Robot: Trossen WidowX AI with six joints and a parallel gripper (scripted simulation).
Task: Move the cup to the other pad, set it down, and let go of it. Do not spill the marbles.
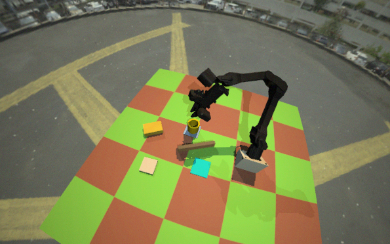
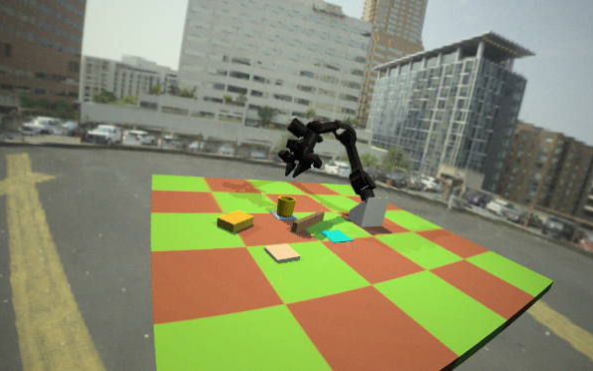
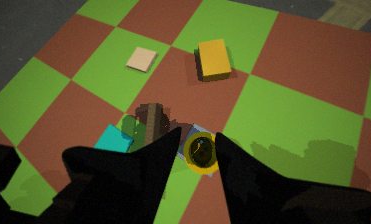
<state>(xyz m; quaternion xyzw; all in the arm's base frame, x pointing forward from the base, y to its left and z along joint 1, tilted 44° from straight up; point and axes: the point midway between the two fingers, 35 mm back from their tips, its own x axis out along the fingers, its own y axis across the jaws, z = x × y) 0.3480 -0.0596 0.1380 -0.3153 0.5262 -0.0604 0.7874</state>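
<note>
The yellow cup lies 130 mm below my gripper tip, 20 mm to the right of it and 20 mm behind it. Also, from my gripper tip: brown bar (160 mm below, 90 mm to the left, 60 mm behind); light blue pad (180 mm below, 20 mm behind, 10 mm to the right); orange block (220 mm ahead, 150 mm below, 40 mm to the left).
</note>
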